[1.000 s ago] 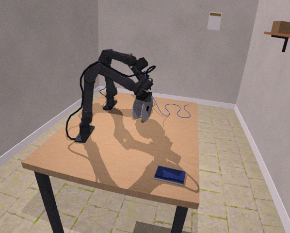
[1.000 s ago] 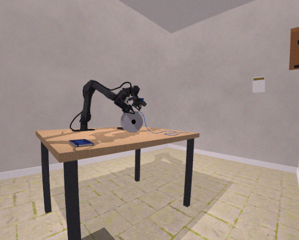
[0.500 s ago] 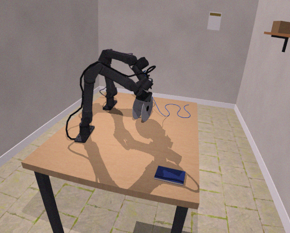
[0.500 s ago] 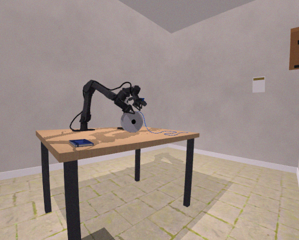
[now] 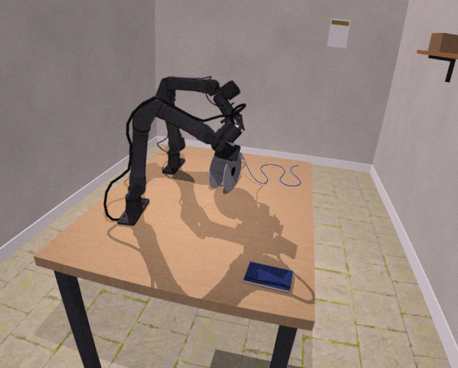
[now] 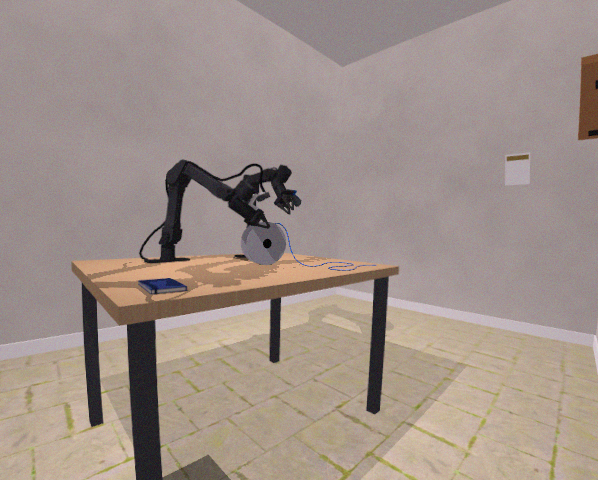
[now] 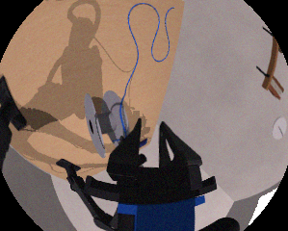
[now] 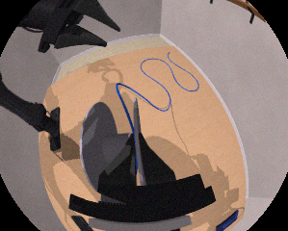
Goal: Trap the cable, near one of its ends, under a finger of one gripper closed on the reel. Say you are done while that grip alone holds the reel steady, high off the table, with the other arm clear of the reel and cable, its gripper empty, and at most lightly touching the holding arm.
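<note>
Now: right hand 8 cm above the grey reel, 3 cm past it and 1 cm to the right of it. From my right hand the other things lie so: blue book (56 cm to the right, 21 cm ahead, 17 cm below).
</note>
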